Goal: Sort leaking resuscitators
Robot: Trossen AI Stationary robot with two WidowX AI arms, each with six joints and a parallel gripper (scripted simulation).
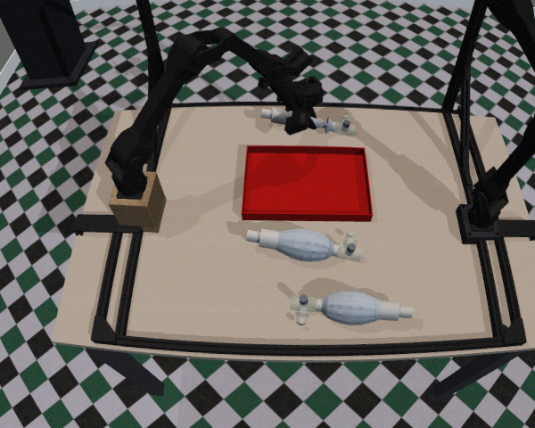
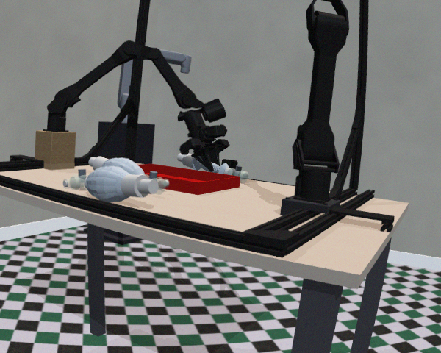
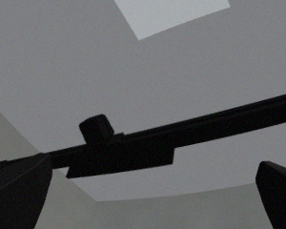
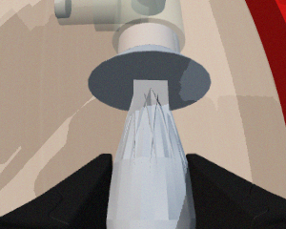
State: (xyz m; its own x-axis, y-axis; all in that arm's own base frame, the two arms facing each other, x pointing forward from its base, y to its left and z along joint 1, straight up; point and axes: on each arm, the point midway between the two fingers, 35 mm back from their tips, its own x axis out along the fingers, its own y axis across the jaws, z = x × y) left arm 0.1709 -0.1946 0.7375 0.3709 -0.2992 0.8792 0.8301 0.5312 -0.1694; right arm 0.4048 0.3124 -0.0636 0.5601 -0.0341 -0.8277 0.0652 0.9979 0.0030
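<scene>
The red tray is 20 cm ahead of my right hand and 5 cm below it.
</scene>
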